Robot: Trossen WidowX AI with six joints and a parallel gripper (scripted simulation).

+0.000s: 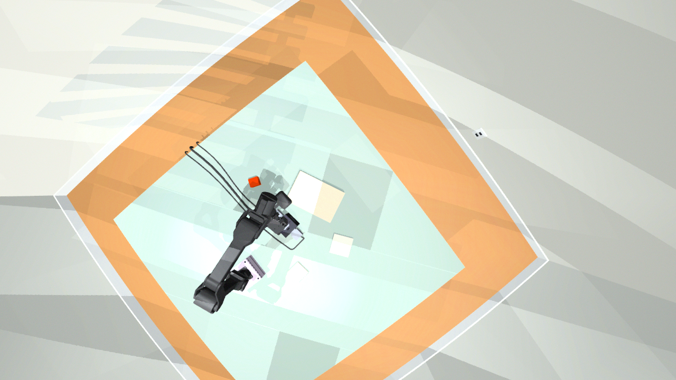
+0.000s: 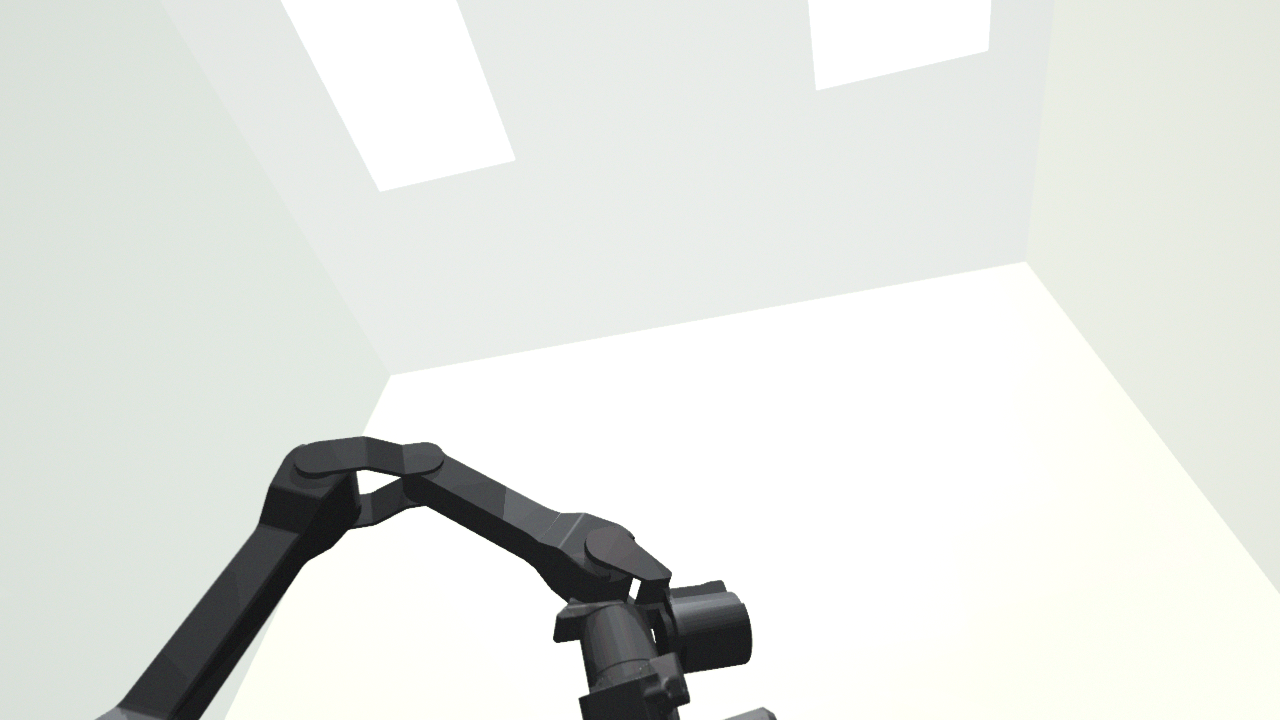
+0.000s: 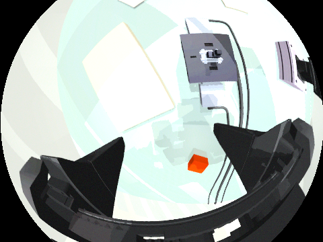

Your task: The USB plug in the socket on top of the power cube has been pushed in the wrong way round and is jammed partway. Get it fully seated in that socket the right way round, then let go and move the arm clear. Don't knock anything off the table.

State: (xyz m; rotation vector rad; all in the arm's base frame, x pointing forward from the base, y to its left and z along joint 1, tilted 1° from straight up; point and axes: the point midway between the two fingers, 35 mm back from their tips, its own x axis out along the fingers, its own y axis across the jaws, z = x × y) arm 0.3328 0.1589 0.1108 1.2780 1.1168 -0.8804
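Right now the USB plug is 5 cm behind my gripper tip, 8 cm to the right of it and 6 cm below it. The rest, counted from my gripper tip: cream slab 13 cm ahead, 5 cm to the right, 14 cm below; orange-red block 7 cm behind, 17 cm to the left, 13 cm below; pale socket 5 cm behind, 8 cm to the right, 8 cm below.
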